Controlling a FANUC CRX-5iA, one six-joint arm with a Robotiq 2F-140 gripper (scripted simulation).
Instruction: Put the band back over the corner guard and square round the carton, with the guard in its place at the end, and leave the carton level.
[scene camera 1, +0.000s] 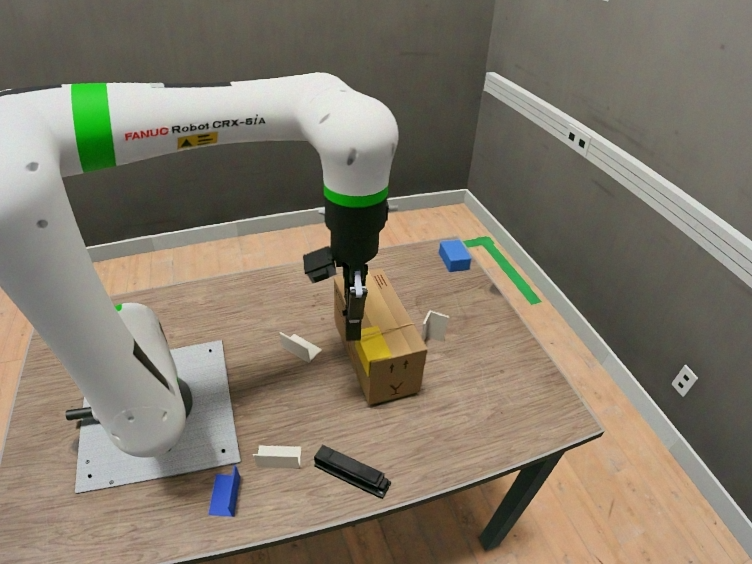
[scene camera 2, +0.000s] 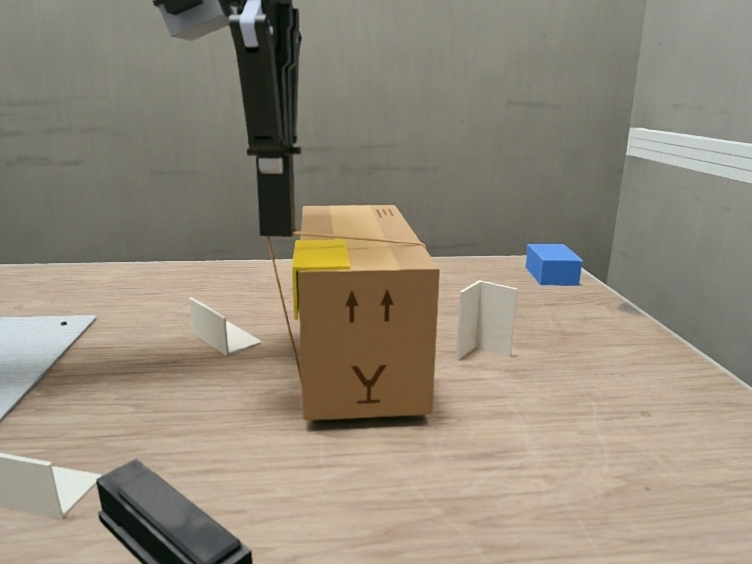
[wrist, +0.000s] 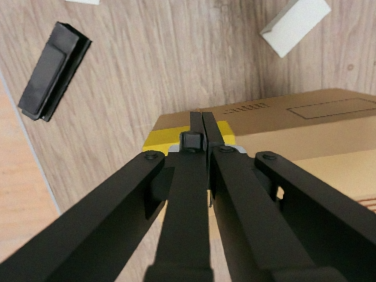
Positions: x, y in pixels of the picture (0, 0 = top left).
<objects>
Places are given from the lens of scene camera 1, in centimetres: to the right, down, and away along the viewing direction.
my gripper (scene camera 1: 353, 337): -4, 10, 87
brown carton (scene camera 1: 400, 375): 5, 18, 90
blue block (scene camera 1: 453, 253): 21, -8, 129
The marked spots on the blue block and the brown carton are 49 cm apart.
</objects>
